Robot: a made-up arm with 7 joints.
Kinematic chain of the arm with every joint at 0, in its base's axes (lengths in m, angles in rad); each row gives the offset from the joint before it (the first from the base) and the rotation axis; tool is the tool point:
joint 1: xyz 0 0.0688 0 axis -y
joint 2: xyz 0 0.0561 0 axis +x
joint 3: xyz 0 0 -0.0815 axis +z
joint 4: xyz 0 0 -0.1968 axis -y
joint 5: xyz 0 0 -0.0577 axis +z
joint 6: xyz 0 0 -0.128 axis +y
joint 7: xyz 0 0 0 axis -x
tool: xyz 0 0 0
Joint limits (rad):
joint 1: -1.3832..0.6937
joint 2: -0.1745..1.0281
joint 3: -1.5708..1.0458
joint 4: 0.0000..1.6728
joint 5: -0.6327..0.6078
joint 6: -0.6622..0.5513
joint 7: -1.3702..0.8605
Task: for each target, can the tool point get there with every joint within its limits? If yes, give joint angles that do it. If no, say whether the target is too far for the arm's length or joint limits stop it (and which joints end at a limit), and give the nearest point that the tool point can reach.
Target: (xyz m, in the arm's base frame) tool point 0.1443 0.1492 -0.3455
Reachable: yes | joints -0.0979 0.0169 0.1051 1.2882 -0.3725 0.0546 -0.4373
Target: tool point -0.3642 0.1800 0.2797
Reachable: no: joint limits stop it (at a limit: joint 1, joint 3, joint 4) | nearest point -0.3079 0.1814 -0.0584 | short by 0.343 m
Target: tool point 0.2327 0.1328 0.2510
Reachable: no: joint limits stop it (at a limit: joint 1, joint 2, joint 4) | nearest point 0.2142 0.3587 0.0291 | short by 0.317 m
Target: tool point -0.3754 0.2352 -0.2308
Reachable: yes | joints -1.1031 0.3926 -1.0628 0.4194 -0.5312 0.3615 0.2132
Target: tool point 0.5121 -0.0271 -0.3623
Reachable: no: too far | nearest point 0.3383 0.0264 -0.2841 | short by 0.198 m
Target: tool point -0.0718 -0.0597 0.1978
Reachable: no: joint limits stop it (at a limit: joint 1, joint 2, joint 3, joint 4) | nearest point -0.2195 -0.1021 -0.0417 | short by 0.284 m
